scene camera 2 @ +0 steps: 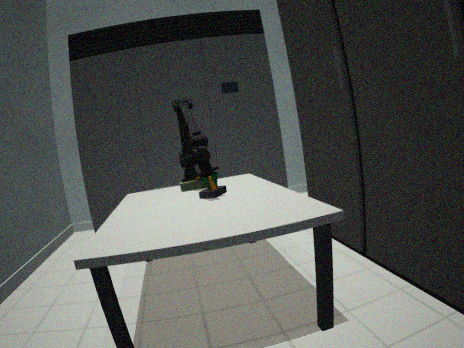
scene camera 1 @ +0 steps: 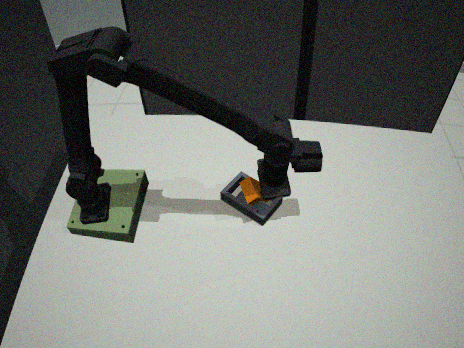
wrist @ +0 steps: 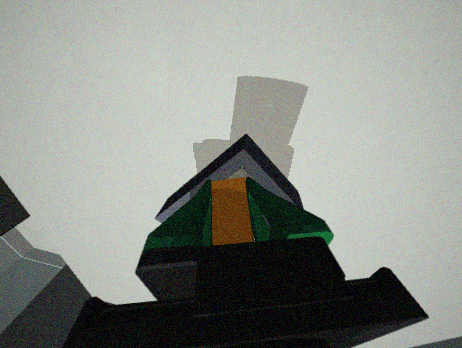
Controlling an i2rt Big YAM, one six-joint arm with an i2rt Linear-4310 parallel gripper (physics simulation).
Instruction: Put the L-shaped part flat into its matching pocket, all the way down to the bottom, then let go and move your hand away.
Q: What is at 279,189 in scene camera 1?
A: My gripper.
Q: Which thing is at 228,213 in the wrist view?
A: An orange L-shaped part.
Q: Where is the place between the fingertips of my gripper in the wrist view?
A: At 228,183
